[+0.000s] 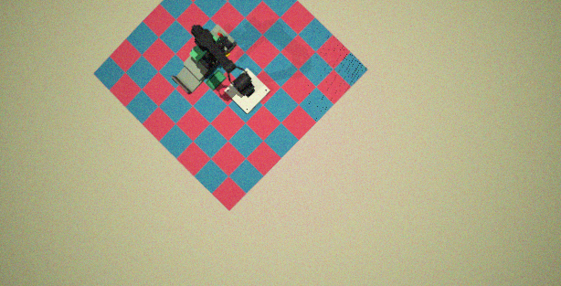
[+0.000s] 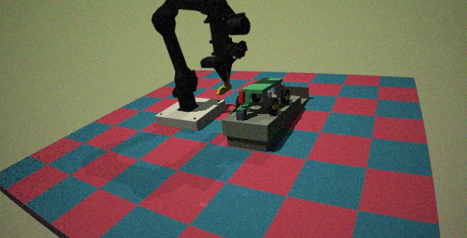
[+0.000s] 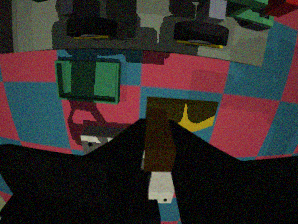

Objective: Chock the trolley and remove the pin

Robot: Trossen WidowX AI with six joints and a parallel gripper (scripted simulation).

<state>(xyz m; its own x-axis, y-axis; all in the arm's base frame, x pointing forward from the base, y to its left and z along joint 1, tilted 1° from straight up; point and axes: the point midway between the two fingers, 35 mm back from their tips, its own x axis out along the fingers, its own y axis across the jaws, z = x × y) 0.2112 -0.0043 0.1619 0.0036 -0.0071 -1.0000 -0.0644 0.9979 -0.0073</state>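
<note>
The red-headed stop pin is 11 cm ahead of my gripper tip, 9 cm to the right of it and 4 cm below it. From my gripper tip the other things lie so: yellow chock 2 cm to the right, 1 cm below; green-topped trolley 13 cm ahead, 2 cm to the left, 5 cm below; green tray 1 cm behind, 11 cm to the left, 17 cm below.
</note>
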